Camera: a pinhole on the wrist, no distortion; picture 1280 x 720 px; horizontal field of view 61.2 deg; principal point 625.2 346.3 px. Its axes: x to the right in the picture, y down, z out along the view. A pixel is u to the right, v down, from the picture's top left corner.
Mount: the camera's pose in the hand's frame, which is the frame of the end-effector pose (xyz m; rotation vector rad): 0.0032 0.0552 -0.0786 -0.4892 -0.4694 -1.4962
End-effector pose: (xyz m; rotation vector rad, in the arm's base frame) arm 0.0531 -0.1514 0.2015 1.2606 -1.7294 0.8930
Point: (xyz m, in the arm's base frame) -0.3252 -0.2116 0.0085
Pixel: 392 128
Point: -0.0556 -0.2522 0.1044
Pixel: 1179 169
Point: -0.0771 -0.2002 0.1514
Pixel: 914 303
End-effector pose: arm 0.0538 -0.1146 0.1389 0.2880 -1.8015 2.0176
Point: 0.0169 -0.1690 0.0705
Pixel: 1094 253
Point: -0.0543 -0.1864 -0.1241
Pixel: 81 216
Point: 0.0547 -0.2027 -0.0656
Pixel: outside the picture
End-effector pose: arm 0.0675 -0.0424 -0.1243 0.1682 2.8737 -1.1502
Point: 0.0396 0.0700 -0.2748
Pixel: 371 652
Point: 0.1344 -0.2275 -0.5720
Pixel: 1055 223
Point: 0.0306 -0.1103 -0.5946
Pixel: 829 474
